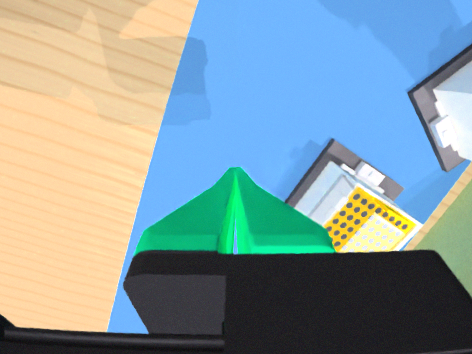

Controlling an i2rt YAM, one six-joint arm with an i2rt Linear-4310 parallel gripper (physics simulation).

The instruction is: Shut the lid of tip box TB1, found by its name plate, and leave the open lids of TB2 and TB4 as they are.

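Frame: origin at the arm's base, x right, y ahead, z up, level; millimetres.
Seen in the pictures: gripper, fingertip midpoint: (pixel 235 177).
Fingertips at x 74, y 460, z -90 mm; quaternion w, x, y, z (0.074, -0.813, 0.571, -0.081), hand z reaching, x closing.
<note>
Offsets run from my fingertips to a thing's middle. "pt": to the spot under its first point. Level surfaces: height alone.
My gripper (pixel 235 177) is shut, its green fingertips together with no object between them. A tip box @[pt dx +1, dy -57, dz +24 mm] (pixel 345 227) is right of the fingers, with a grey base, a white latch and a yellow perforated rack. A pale, clear surface shows over its left part and a whitish patch over some rack holes. The right finger and the black gripper body hide its lower left part, so I cannot tell how far its lid is closed. No name plate shows, so I cannot read which box it is. TB1, TB2 and TB4 cannot be told apart by plate here.
Another box @[pt dx +97, dy -173, dz -74 mm] (pixel 457 102) with a dark grey base, a pale translucent top and a white latch is cut off at the right edge. Both boxes are on a blue mat @[dz -105 mm] (pixel 260 90). Wooden table @[dz -108 mm] (pixel 65 200) lies at the left. A green surface (pixel 452 225) with a wooden edge is at lower right.
</note>
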